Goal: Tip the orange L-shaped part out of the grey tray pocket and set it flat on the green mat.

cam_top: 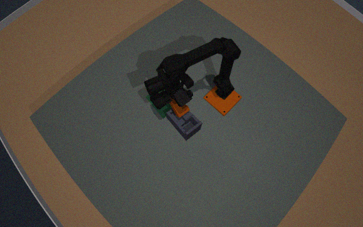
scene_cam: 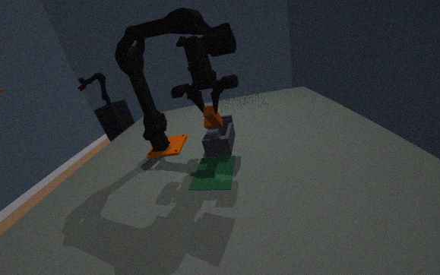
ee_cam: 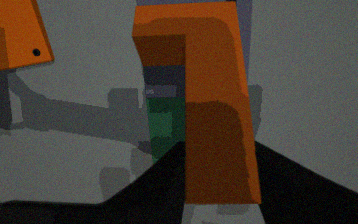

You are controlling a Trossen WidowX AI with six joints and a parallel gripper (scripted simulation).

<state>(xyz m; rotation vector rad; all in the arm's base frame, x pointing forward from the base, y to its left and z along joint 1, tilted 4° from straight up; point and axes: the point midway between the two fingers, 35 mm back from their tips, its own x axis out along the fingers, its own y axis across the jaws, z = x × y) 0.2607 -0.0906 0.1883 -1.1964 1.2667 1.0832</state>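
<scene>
My gripper tip is now 2 cm past the green mat, 8 cm to the left of it and 17 cm above it. From my gripper tip the other things lie so: orange L-shaped part 1 cm behind, 3 cm to the left, 3 cm below.
</scene>
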